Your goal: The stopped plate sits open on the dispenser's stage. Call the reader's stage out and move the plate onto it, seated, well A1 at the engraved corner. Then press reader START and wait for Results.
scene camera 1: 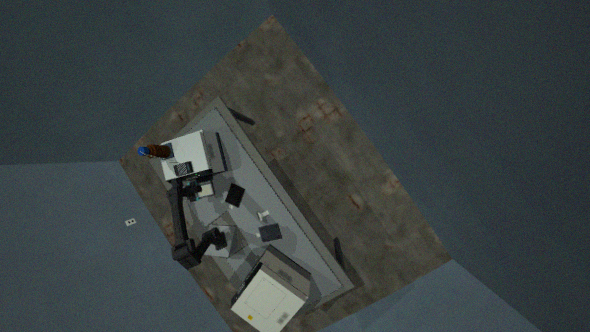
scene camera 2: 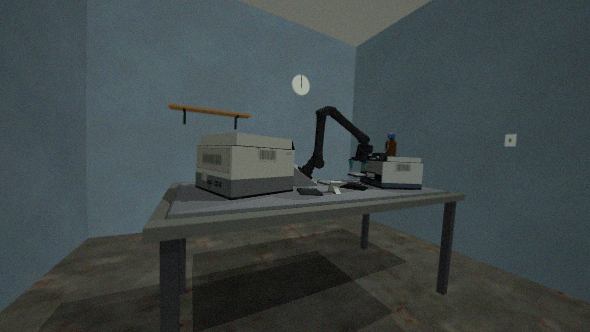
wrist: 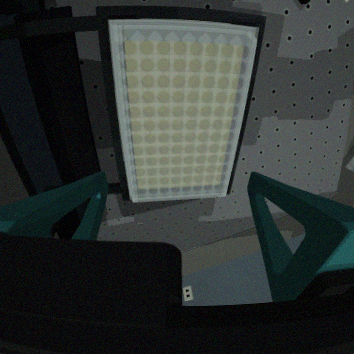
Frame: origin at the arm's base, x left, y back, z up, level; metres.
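Seen in the pictures: gripper, fingertip midpoint: (scene camera 2: 356, 170) (wrist: 177, 179); arm's base, link origin: (scene camera 1: 220, 241) (scene camera 2: 304, 173).
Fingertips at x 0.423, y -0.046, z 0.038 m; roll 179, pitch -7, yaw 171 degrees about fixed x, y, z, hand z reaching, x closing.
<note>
Offsets run from my fingertips to a thing's top centre. "spot": to the spot under its first point.
The open plate @(dx -0.011, dy -0.024, dz -0.019 m) (scene camera 1: 205, 190) (wrist: 180, 115), with rows of pale yellow wells, sits on the dispenser's dark stage @(dx +0.025, dy -0.030, dz -0.031 m) (wrist: 104, 75) beside the white dispenser (scene camera 1: 187, 150) (scene camera 2: 400, 172). My gripper (scene camera 1: 195, 192) (scene camera 2: 358, 167) (wrist: 177, 179) is open and empty, above the stage. In the wrist view its teal fingertips stand wide apart, left and right of the plate's near end. I cannot read well A1's mark. The reader @(dx -0.873, dy -0.225, dz +0.185 m) (scene camera 1: 270, 300) (scene camera 2: 245, 165) is the large pale box at the other end of the table. I see no stage outside it, and its START button and display are not visible.
A brown bottle @(spot: dx +0.321, dy -0.015, dz +0.222 m) (scene camera 1: 159, 151) (scene camera 2: 391, 146) with a blue cap stands at the dispenser. Two dark flat pads @(dx -0.141, dy -0.196, dz -0.091 m) (scene camera 1: 235, 195) @(spot: dx -0.517, dy -0.342, dz -0.099 m) (scene camera 1: 270, 232) and a small white stand (scene camera 1: 263, 215) (scene camera 2: 335, 187) lie between the machines. A grey sloped block (scene camera 1: 222, 245) is near the arm's base.
</note>
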